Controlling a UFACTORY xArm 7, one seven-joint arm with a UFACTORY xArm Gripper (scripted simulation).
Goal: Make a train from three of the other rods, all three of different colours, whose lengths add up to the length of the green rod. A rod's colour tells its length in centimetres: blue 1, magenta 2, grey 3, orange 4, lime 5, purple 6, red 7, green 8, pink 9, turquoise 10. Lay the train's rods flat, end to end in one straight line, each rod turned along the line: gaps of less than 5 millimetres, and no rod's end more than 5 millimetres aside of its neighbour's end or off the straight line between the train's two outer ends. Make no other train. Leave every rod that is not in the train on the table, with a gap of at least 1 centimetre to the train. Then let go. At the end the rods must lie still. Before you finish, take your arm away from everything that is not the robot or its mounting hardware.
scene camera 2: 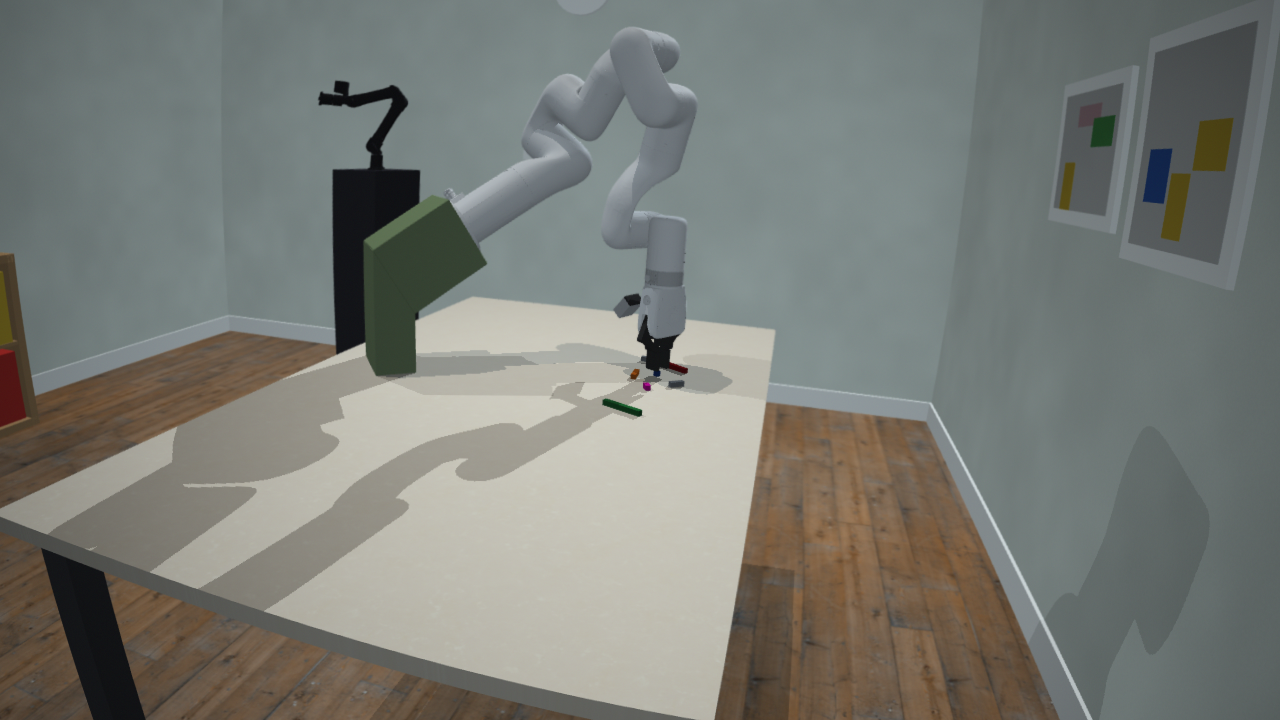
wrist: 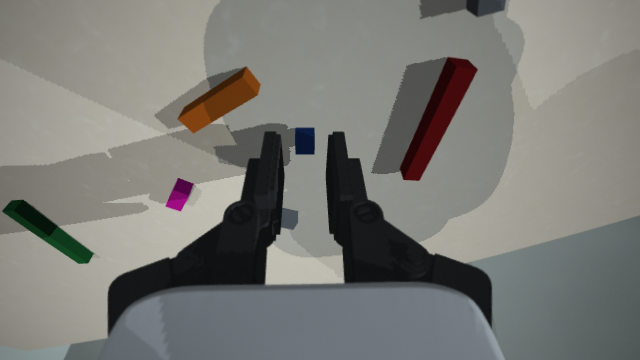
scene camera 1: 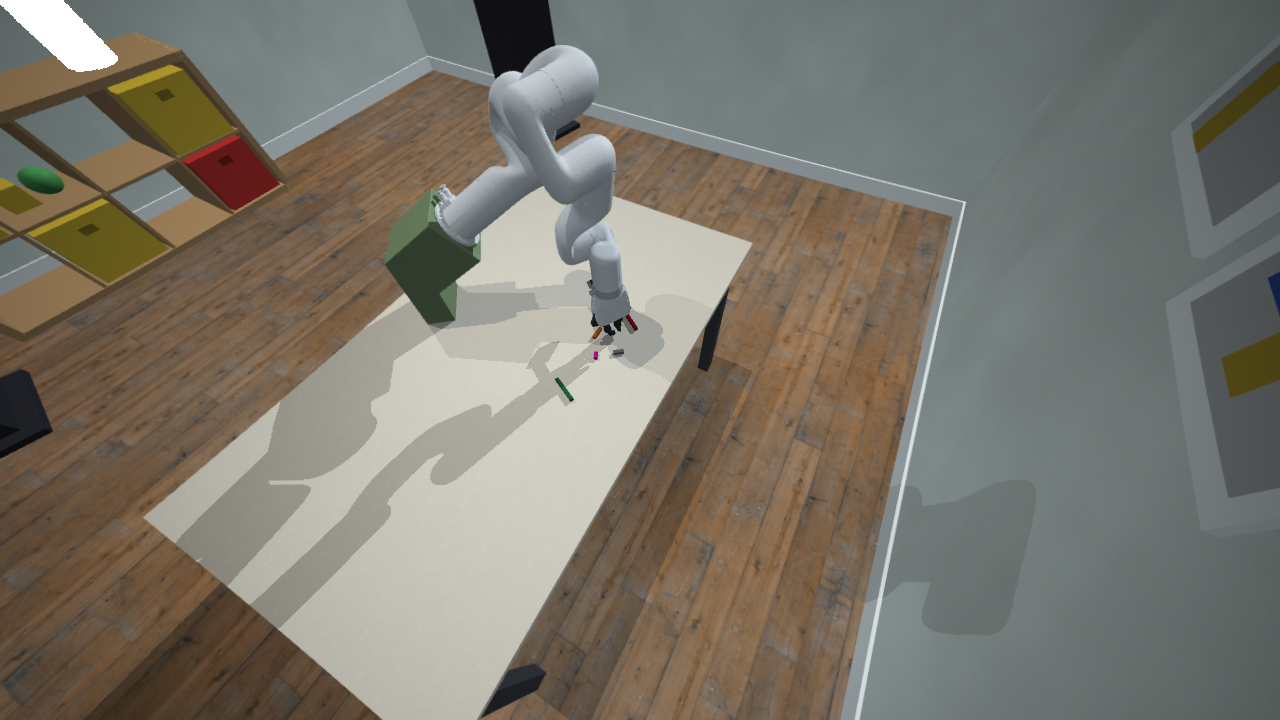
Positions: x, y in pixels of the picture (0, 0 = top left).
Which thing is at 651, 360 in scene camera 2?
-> The gripper.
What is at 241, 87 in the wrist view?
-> An orange rod.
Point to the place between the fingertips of the gripper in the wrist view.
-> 304, 154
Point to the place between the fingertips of the gripper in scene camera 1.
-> At 612, 330
